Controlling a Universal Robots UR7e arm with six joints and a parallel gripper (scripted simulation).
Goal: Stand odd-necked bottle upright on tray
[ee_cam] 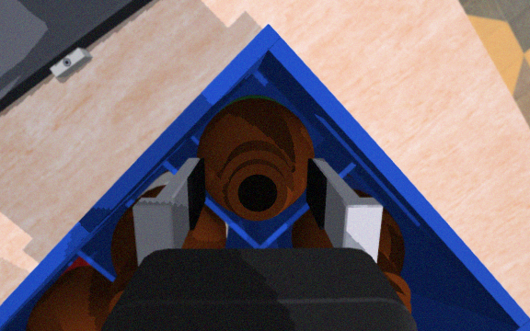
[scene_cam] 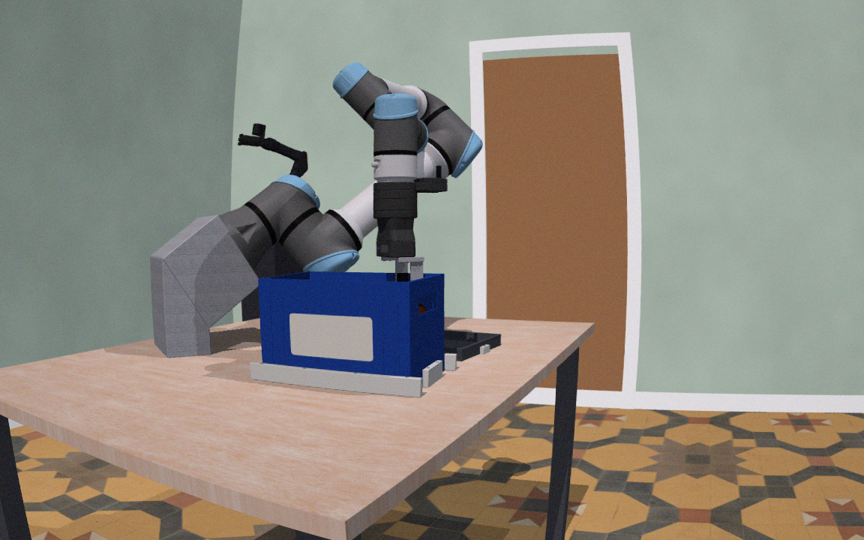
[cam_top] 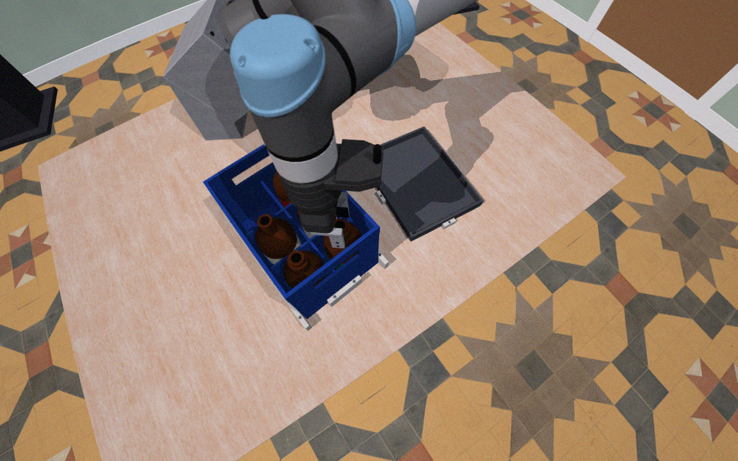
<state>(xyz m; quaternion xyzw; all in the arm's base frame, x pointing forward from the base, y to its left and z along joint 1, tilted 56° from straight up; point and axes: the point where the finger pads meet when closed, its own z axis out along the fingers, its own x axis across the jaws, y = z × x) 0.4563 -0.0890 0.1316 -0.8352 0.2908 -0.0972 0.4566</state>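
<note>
Now: the blue crate 70 mm behind my hand, 70 mm to the right of it and 80 mm below it. Also, from my hand: glass bottle: 160 mm behind, 60 mm to the right, 70 mm below; then dark tray: 120 mm behind, 220 mm to the left, 150 mm below.
</note>
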